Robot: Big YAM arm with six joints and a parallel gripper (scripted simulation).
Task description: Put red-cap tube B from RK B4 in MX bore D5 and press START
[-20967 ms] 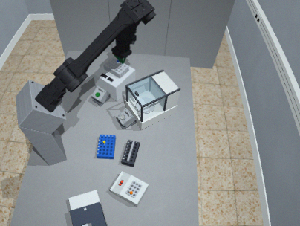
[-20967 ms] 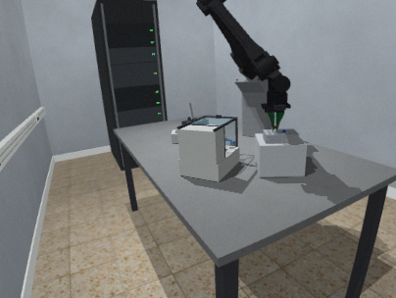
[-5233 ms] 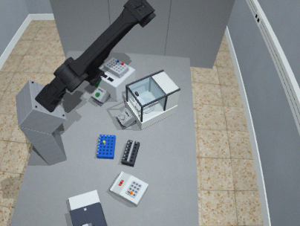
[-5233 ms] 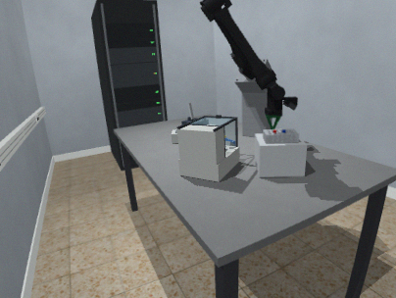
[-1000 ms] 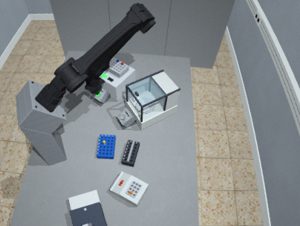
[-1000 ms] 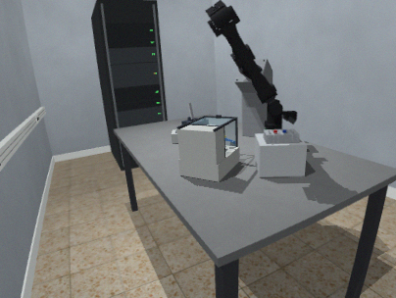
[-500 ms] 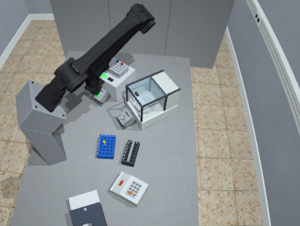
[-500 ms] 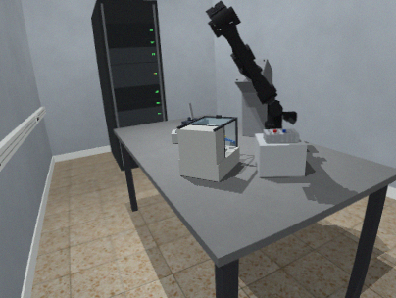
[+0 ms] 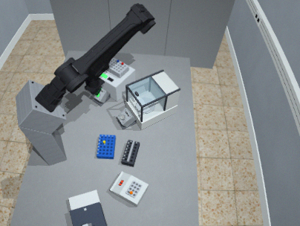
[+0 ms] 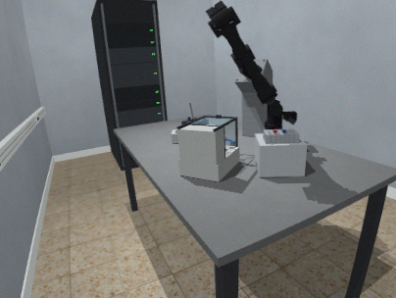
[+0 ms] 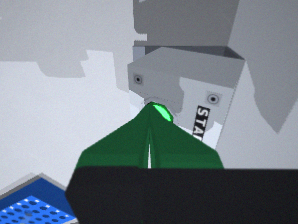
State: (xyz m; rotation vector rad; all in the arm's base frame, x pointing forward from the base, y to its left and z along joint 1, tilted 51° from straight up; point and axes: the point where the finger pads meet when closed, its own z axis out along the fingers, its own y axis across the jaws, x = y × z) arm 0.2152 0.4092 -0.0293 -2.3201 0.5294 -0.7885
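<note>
My gripper is now 1 cm to the right of the green start key and 1 cm above it. Also, from my hand: grey bore block: 4 cm ahead, 18 cm to the left, 8 cm above; blue-capped tube: 4 cm ahead, 21 cm to the left, 8 cm above; yellow-capped tube: 18 cm ahead, 25 cm to the right, 4 cm below.
</note>
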